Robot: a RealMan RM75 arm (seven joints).
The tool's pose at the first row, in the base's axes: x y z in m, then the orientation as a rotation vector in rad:
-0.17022, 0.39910, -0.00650, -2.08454, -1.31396, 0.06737
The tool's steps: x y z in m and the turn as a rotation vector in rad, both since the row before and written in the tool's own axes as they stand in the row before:
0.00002, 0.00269, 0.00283, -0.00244, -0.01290, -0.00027
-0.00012, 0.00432, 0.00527, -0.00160, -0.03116, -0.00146
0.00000, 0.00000, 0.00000, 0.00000, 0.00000, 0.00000
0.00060, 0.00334, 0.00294, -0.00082, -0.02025, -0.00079
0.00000, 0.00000, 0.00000, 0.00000, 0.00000, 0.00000
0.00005, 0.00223, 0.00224, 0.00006, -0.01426, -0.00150
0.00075, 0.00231, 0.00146, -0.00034, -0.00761, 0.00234
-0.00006, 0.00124, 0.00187, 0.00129, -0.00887, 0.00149
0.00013, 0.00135, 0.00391, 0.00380, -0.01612, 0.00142
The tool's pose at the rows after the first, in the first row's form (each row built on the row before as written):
-0.16916, 0.39980, -0.01019, -2.08924, -1.32261, 0.07926
-0.16782, 0.40111, -0.01674, -2.09621, -1.34300, 0.11058
-0.16782, 0.40111, -0.01674, -2.09621, -1.34300, 0.11058
-0.16606, 0.40207, -0.02076, -2.10048, -1.35597, 0.13127
-0.16606, 0.40207, -0.02076, -2.10048, -1.35597, 0.13127
-0.16518, 0.40251, -0.02376, -2.10220, -1.36584, 0.14592
-0.16361, 0.40316, -0.02603, -2.10563, -1.36798, 0.15481
-0.16343, 0.40357, -0.02823, -2.10732, -1.37115, 0.16579
-0.16394, 0.40496, -0.03209, -2.10819, -1.37768, 0.18620

